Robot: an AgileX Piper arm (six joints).
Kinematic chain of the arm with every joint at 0, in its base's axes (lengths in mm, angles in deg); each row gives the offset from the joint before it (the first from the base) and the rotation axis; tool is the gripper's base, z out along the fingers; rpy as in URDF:
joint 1: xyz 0 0 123 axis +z
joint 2: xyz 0 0 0 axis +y
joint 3: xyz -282.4 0 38.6 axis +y
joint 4: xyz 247.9 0 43.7 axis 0.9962 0 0.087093
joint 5: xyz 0 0 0 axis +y
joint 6: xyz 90.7 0 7.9 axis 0.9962 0 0.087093
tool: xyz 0 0 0 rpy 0 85.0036 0
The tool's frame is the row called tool.
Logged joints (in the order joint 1, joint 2, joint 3, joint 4, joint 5, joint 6), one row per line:
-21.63 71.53 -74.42 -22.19 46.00 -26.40
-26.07 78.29 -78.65 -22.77 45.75 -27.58
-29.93 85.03 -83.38 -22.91 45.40 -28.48
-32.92 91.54 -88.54 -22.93 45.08 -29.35
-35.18 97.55 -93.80 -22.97 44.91 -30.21
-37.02 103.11 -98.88 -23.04 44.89 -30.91
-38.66 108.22 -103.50 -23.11 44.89 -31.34
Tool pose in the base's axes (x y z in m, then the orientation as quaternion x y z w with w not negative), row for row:
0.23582 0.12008 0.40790 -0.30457 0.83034 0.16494 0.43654
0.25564 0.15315 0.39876 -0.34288 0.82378 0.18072 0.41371
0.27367 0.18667 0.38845 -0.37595 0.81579 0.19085 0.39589
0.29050 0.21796 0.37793 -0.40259 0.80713 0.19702 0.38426
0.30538 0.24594 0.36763 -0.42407 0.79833 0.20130 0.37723
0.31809 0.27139 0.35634 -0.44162 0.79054 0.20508 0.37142
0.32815 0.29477 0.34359 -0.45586 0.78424 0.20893 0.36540
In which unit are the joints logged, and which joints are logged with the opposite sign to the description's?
The joints are logged in degrees. Opposite sign: joint 1, joint 4.
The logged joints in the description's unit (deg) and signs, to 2 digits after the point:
21.63 71.53 -74.42 22.19 46.00 -26.40
26.07 78.29 -78.65 22.77 45.75 -27.58
29.93 85.03 -83.38 22.91 45.40 -28.48
32.92 91.54 -88.54 22.93 45.08 -29.35
35.18 97.55 -93.80 22.97 44.91 -30.21
37.02 103.11 -98.88 23.04 44.89 -30.91
38.66 108.22 -103.50 23.11 44.89 -31.34

